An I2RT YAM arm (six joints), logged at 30 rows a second.
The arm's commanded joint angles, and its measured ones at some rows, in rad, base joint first. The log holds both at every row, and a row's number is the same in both.
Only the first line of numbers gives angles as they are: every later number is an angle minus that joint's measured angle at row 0.
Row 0, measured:
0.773, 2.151, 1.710, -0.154, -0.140, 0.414
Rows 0 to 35, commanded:
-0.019, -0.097, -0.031, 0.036, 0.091, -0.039
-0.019, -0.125, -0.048, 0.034, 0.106, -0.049
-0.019, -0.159, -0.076, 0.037, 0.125, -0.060
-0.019, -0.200, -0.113, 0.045, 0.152, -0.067
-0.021, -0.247, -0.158, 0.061, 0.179, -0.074
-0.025, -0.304, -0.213, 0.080, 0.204, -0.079
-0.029, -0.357, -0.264, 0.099, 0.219, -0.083
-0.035, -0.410, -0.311, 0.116, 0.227, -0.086
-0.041, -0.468, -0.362, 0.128, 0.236, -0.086
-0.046, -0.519, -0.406, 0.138, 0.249, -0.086
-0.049, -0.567, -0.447, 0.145, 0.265, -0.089
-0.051, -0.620, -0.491, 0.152, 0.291, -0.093
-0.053, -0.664, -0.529, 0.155, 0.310, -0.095
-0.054, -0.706, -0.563, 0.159, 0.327, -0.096
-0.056, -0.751, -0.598, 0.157, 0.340, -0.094
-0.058, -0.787, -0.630, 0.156, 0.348, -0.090
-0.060, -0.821, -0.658, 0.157, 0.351, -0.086
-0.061, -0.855, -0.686, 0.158, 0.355, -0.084
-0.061, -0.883, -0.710, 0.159, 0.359, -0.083
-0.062, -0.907, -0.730, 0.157, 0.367, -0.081
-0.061, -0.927, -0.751, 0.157, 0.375, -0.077
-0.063, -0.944, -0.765, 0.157, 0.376, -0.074
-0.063, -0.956, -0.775, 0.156, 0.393, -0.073
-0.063, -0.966, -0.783, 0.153, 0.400, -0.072
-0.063, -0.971, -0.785, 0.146, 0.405, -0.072
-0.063, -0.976, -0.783, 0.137, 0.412, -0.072
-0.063, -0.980, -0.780, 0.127, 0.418, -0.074
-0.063, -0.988, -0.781, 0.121, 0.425, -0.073
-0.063, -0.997, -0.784, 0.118, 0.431, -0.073
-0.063, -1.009, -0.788, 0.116, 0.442, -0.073
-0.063, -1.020, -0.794, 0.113, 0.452, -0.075
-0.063, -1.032, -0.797, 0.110, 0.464, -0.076
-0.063, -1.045, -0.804, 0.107, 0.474, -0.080
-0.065, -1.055, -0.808, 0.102, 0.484, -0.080
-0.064, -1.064, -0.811, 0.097, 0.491, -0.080
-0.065, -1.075, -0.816, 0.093, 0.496, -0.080
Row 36, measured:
-0.061, -1.040, -0.803, 0.081, 0.450, -0.074
